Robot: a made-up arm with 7 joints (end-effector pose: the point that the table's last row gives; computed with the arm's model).
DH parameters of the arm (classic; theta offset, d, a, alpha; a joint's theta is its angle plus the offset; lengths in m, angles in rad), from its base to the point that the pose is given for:
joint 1: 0 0.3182 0 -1.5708
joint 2: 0 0 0 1.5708
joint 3: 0 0.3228 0.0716 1.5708
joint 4: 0 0 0.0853 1.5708
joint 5: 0 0.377 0 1.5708
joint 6: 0 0 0.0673 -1.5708
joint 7: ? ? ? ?
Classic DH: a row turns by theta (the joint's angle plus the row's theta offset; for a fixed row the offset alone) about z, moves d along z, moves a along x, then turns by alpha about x.
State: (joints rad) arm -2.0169 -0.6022 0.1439 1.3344 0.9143 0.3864 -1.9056
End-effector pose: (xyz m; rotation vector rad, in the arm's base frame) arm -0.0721 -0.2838 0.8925 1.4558 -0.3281 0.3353
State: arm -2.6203 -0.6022 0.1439 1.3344 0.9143 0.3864 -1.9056
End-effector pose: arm -0.2204 -0.1928 0.8925 1.2864 -0.7424 -0.1527
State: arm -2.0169 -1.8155 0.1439 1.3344 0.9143 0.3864 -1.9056
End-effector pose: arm 0.2406 0.3699 0.7882 0.4197 0.2699 0.0788
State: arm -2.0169 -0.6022 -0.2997 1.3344 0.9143 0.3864 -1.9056
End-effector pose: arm -0.2841 -0.1553 0.8757 1.2239 -0.7371 0.2171
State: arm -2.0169 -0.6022 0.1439 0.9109 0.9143 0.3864 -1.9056
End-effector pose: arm -0.1105 -0.3481 0.6993 1.8203 -0.5526 0.3548
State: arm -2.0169 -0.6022 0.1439 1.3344 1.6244 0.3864 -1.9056
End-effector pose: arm -0.0816 -0.2880 0.8745 1.1705 -0.6046 1.0120
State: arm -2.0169 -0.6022 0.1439 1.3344 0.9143 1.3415 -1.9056
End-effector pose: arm -0.0043 -0.3096 0.8232 2.2387 0.1098 0.7640
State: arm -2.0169 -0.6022 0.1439 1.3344 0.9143 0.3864 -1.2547
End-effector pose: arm -0.0721 -0.2838 0.8925 1.3184 -0.8032 0.8559
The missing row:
joint 7: 0 0.0859 0 0
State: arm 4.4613 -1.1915 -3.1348 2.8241 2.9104 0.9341 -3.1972
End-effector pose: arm 0.1917 0.7773 0.5144 -0.3588 -0.6210 -1.8859
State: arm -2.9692 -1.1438 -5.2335 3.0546 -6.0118 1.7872 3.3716
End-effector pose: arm 0.6729 0.0001 0.6592 0.8556 1.6903 -1.9946
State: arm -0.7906 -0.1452 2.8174 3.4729 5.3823 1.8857 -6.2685
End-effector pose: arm 0.0362 0.0338 1.0335 -1.6816 -0.9451 -1.3118
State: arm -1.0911 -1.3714 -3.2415 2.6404 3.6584 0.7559 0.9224
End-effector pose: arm -0.3553 0.7417 0.2589 -0.2910 1.6749 2.5496
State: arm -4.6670 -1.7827 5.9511 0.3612 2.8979 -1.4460 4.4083
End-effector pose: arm 0.0824 -0.0507 0.4729 -2.4345 -0.3000 0.0055
